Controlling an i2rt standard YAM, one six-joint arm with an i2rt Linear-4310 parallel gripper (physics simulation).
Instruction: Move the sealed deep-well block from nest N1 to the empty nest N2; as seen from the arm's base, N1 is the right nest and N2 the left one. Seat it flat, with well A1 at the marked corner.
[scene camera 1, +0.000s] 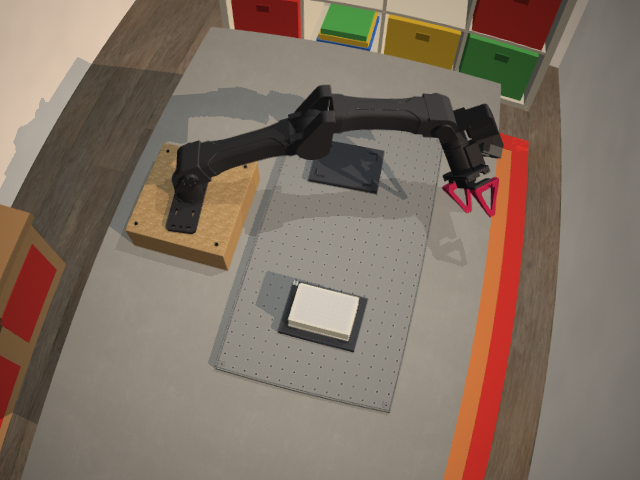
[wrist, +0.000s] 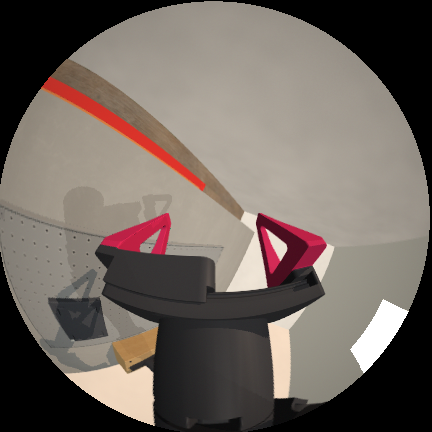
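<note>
The sealed deep-well block, white with a flat pale top, sits in nest N1, the dark right nest, low in the scene view. A small light mark shows at the nest's upper left corner; the well labels are too small to read. Nest N2, the dark left nest, holds no block; the arm's forearm partly overhangs it in the scene view. My gripper, with crimson triangular fingers, is open and empty. It hangs above the table beyond the perforated plate's far side, away from both nests.
The perforated plate bears both nests. The arm base stands on a wooden block. An orange and red strip runs along the table's far edge. A shelf with coloured bins stands beyond the table's top edge.
</note>
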